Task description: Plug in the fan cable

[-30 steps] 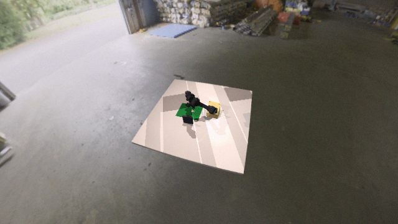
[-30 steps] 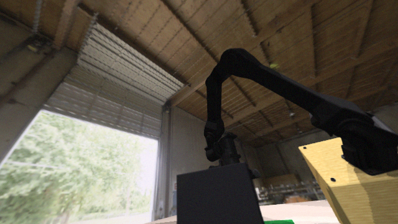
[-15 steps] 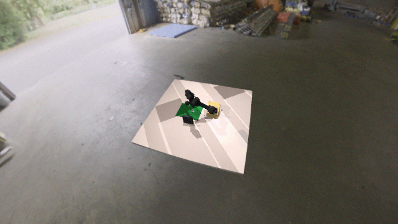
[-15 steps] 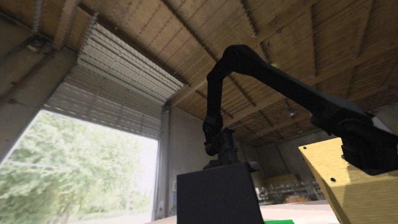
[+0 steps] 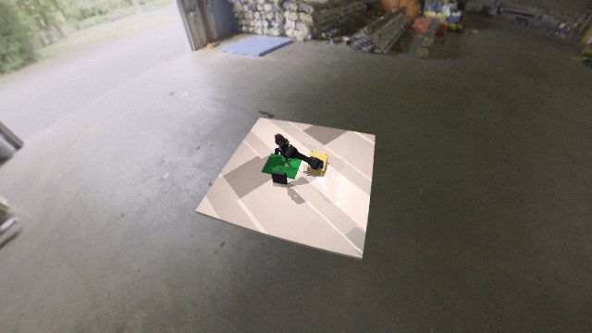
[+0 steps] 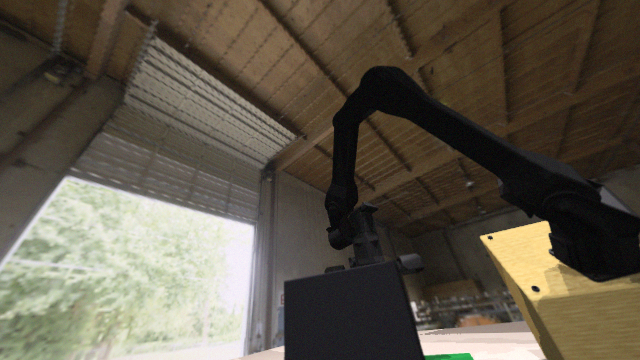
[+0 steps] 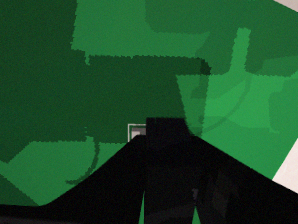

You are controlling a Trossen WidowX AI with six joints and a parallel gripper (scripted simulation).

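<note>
The white four-pin fan header lies 6 cm below my gripper tip and 3 cm to the left of it. From my gripper tip the other things lie so: dark fan plug (1 cm to the left, 1 cm above); then black fan (21 cm to the left, 1 cm behind); then green board (8 cm below, 4 cm to the left, 4 cm ahead).
</note>
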